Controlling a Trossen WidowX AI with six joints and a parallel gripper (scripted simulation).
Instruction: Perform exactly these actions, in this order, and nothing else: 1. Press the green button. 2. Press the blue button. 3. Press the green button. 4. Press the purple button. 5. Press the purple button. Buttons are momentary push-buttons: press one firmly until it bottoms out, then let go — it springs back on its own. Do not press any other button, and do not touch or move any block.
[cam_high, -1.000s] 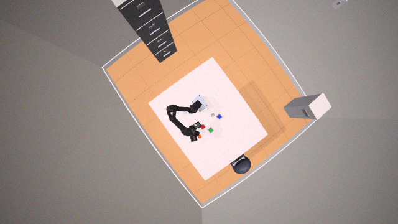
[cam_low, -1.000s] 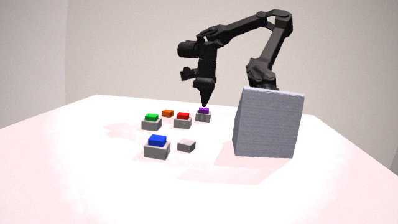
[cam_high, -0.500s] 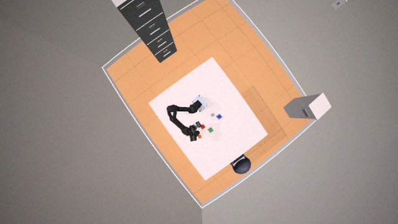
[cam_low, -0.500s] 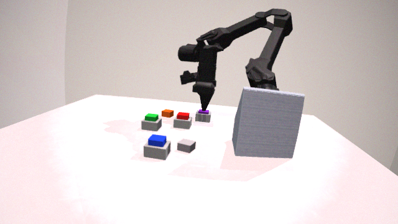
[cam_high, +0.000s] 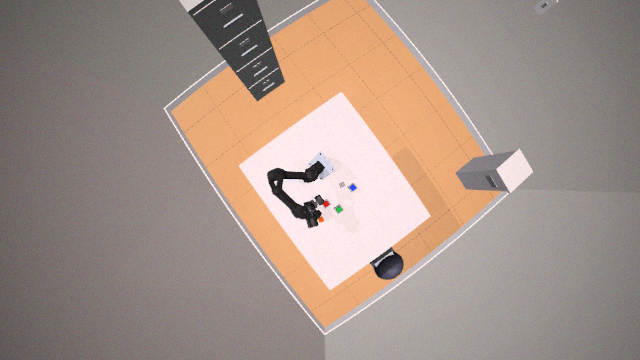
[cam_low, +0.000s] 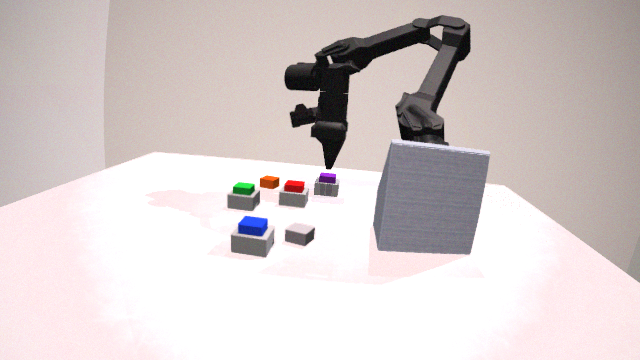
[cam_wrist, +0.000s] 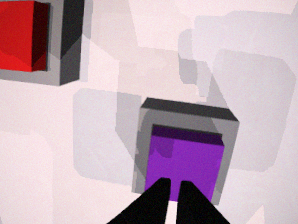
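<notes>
The purple button lies 2 cm below my gripper tip. The rest, counted from my gripper tip: orange block: 12 cm ahead, 4 cm below, 2 cm to the right; then red button: 8 cm to the left, 6 cm ahead, 2 cm below; then green button: 15 cm ahead, 12 cm to the left, 2 cm below.
</notes>
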